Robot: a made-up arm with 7 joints.
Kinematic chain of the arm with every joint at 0, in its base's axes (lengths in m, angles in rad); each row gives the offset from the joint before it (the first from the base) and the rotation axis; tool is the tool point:
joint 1: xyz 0 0 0.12 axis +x
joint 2: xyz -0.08 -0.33 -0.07 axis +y
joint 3: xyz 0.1 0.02 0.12 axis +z
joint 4: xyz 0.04 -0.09 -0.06 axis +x
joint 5: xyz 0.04 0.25 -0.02 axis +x
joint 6: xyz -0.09 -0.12 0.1 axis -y
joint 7: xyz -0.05 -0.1 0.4 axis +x
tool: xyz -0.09 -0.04 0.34
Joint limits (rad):
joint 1: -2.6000..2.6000
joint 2: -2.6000..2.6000
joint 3: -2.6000..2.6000
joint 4: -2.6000..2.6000
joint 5: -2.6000..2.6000
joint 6: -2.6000..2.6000
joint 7: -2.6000..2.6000
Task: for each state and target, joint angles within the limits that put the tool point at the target. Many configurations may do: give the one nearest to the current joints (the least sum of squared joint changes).
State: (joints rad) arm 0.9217 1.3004 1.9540 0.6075 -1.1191 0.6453 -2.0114
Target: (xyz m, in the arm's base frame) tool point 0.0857 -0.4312 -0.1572
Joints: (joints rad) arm 0.9164 1.3196 1.3907 0.4152 -1.1742 0.7030 -2.4514
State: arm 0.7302 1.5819 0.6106 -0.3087 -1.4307 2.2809 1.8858
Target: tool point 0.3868 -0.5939 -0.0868
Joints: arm 0.4703 1.2923 0.5332 -0.0992 -1.1773 2.1030 1.5239
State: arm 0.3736 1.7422 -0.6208 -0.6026 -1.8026 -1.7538 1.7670
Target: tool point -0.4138 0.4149 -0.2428
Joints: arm 0.4817 1.9504 -0.3526 -0.8182 -1.9400 -1.6584 1.9677
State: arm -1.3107 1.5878 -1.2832 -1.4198 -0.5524 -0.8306 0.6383
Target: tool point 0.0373 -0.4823 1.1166
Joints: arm -1.7919 1.5326 -1.6264 -1.3766 -0.4659 -1.1188 0.5705
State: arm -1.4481 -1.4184 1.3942 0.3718 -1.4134 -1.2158 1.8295
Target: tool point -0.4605 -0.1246 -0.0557
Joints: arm -1.3912 -1.2549 0.8383 -0.3257 -1.5499 -1.4546 2.1883
